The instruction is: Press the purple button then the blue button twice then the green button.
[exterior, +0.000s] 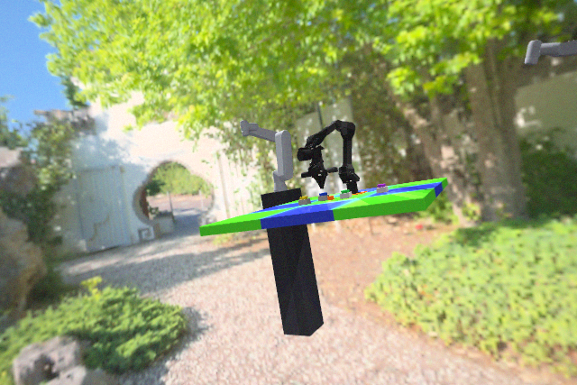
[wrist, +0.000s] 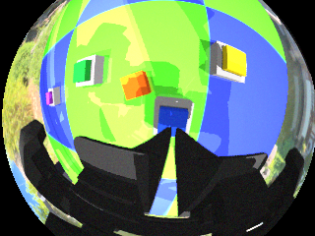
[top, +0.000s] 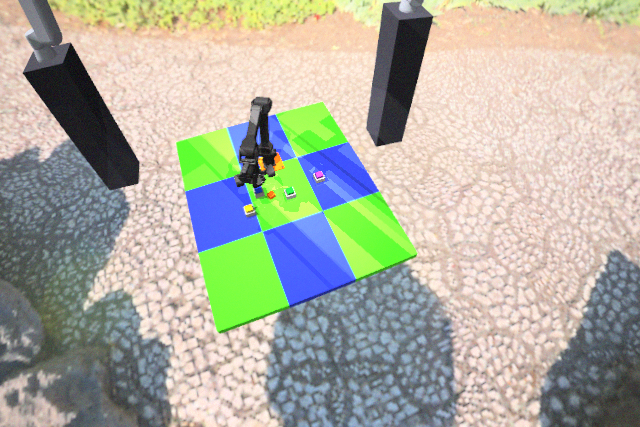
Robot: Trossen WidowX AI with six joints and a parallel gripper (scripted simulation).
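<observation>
Now: the blue button 3 cm below my gripper tip. Round my gripper tip: small orange block 3 cm ahead, 6 cm to the left, 5 cm below; then yellow button 9 cm ahead, 6 cm to the right, 3 cm below; then green button 5 cm ahead, 15 cm to the left, 3 cm below.
</observation>
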